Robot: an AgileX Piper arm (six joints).
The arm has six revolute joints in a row. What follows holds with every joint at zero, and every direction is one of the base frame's.
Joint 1 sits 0.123 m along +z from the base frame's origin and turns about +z.
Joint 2 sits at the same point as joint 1 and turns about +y.
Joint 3 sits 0.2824 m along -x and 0.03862 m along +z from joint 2 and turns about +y.
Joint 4 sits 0.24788 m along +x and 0.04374 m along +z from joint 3 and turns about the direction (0.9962, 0, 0.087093).
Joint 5 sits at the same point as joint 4 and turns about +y.
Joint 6 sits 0.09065 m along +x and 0.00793 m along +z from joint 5 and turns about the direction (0.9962, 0, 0.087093).
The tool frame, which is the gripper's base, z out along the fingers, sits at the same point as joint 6; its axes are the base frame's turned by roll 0, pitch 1.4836 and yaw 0 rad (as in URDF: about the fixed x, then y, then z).
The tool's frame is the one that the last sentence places.
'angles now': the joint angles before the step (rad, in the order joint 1, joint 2, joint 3, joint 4, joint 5, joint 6). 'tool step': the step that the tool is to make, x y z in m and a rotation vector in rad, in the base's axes. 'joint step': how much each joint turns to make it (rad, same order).
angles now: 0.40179, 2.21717, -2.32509, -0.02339, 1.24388, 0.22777
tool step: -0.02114, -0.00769, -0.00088, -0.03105, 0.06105, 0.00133
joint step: 0.00355, -0.10051, 0.17066, -0.00539, -0.00177, 0.00159
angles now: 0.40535, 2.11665, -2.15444, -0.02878, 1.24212, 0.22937
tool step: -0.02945, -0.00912, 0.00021, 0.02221, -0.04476, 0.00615
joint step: 0.00704, -0.16647, 0.28145, -0.00001, -0.16478, 0.00633
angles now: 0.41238, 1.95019, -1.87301, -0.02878, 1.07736, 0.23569
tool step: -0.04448, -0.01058, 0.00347, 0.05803, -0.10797, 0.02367
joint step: 0.01848, -0.21275, 0.31831, 0.00859, -0.22788, -0.00001
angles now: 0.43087, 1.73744, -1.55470, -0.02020, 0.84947, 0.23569
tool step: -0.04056, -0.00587, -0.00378, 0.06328, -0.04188, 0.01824
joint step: 0.02634, -0.15528, 0.22390, 0.03673, -0.13359, 0.00454
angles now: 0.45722, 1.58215, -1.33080, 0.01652, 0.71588, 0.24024
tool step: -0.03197, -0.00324, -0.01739, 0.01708, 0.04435, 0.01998
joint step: 0.02864, -0.09026, 0.16335, 0.03639, -0.04136, -0.00001
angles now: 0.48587, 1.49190, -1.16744, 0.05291, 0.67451, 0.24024
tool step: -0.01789, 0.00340, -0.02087, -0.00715, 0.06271, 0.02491
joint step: 0.03266, -0.02195, 0.09520, 0.02511, -0.01487, 0.00001
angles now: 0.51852, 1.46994, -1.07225, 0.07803, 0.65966, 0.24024
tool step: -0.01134, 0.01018, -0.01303, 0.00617, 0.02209, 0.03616
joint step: 0.04518, 0.00000, 0.05045, 0.01872, -0.03482, -0.00002
